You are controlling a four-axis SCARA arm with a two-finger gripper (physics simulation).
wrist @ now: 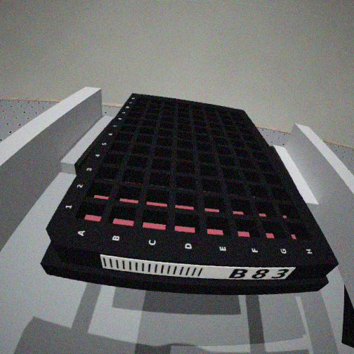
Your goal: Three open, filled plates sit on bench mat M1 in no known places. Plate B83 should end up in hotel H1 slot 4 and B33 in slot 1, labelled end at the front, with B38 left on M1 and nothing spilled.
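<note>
The black plate B83 (185,165) fills the middle of the wrist view. Its white label with a barcode and "B83" faces the camera, and pink liquid shows in the wells of its nearest rows. My gripper (196,120) is shut on plate B83, with a pale finger along each long side. The plate looks level across the fingers and is held above a pale surface below it. Plates B33 and B38, and hotel H1, cannot be made out in this view.
A pale grey surface (45,295) with darker shadow bands lies below the plate. A dotted grey bench top (25,117) shows at the far left, with a plain wall behind. A dark object (348,320) cuts into the lower right edge.
</note>
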